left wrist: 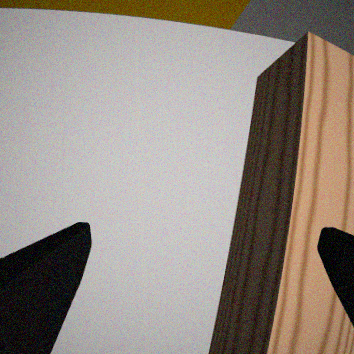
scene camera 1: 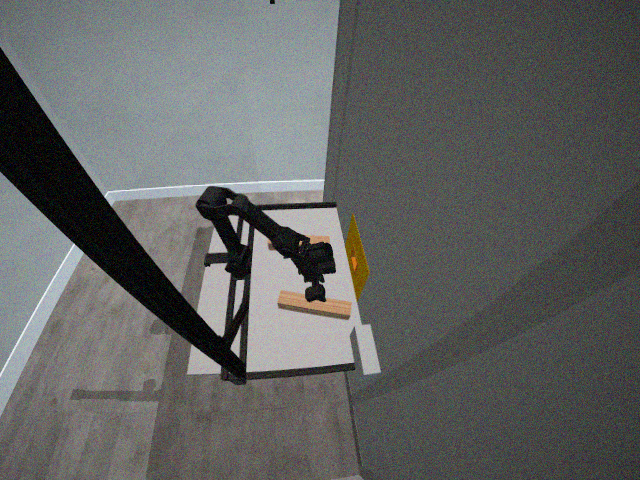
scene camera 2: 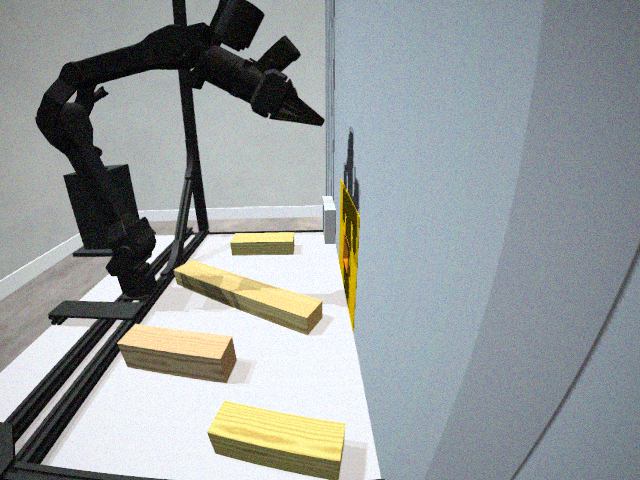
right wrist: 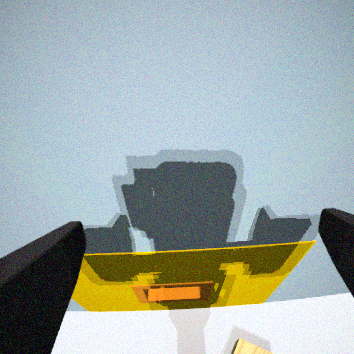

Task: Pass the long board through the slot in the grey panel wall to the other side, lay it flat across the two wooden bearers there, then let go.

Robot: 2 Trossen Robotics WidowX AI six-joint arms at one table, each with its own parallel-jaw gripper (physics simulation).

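Where they show: left gripper, between the fingertips: (left wrist: 206, 236) (scene camera 1: 324, 291); right gripper, between the fingertips: (scene camera 2: 322, 122) (right wrist: 203, 226); left arm's base, origin of its link: (scene camera 1: 240, 272); right arm's base, origin of its link: (scene camera 2: 139, 291).
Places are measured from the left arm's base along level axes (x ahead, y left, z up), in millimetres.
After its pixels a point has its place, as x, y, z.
Observation:
The long board (scene camera 1: 333, 306) {335, -177, 28} (left wrist: 320, 165) {337, -161, 28} lies flat on the table in scene camera 1, with one end towards the grey wall (scene camera 1: 465, 206) {433, -311, 614}. My left gripper (scene camera 1: 315, 298) {311, -113, 18} (left wrist: 206, 236) {311, -113, 18} is open and empty above the board. One finger overlaps the board's top at the right of the left wrist view; the other is over bare table. The slot (scene camera 1: 354, 262) {439, -12, 44} (scene camera 2: 346, 258) {478, -52, 44} (right wrist: 174, 293) {477, -18, 44} shows orange in a yellow plate. In scene camera 2, several wooden pieces lie on the table; which two are the bearers I cannot tell. My right gripper (scene camera 2: 321, 121) {530, 2, 316} (right wrist: 203, 226) {530, 2, 316} is open and empty, high near the wall.
Another wooden block (scene camera 1: 321, 239) {328, 122, 28} lies partly behind the left arm. In scene camera 2 are a back block (scene camera 2: 262, 243) {677, -206, 15}, a long slanted piece (scene camera 2: 248, 295) {669, 41, 19}, an orange-brown block (scene camera 2: 178, 348) {743, 196, 31} and a yellow block (scene camera 2: 276, 436) {592, 321, 25}. A pale box (scene camera 1: 368, 348) {411, -344, 81} (scene camera 2: 329, 219) {500, -270, 54} is by the wall.

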